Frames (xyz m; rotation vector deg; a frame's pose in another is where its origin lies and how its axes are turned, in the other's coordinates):
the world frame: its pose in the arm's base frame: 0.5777 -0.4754 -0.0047 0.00 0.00 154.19
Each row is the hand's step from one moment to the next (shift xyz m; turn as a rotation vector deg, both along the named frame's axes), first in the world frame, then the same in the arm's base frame.
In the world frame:
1: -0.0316 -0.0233 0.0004 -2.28 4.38 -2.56
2: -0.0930 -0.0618 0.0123 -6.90 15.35 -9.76
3: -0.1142 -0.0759 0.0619 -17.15 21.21 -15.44
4: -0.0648 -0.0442 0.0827 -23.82 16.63 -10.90
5: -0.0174 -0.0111 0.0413 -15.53 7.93 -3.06
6: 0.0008 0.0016 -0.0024 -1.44 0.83 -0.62
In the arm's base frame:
1: 0.0386 0.0072 0.0004 0.15 -4.94 -2.56
2: 0.1106 0.0151 0.0123 -0.47 -16.82 -9.76
3: 0.1359 0.0186 0.0619 6.20 -26.56 -15.44
4: 0.0776 0.0116 0.0827 14.20 -25.34 -10.90
5: 0.0205 0.0024 0.0413 10.53 -13.90 -3.06
6: -0.0014 -0.0011 -0.0024 0.93 -1.37 -0.62

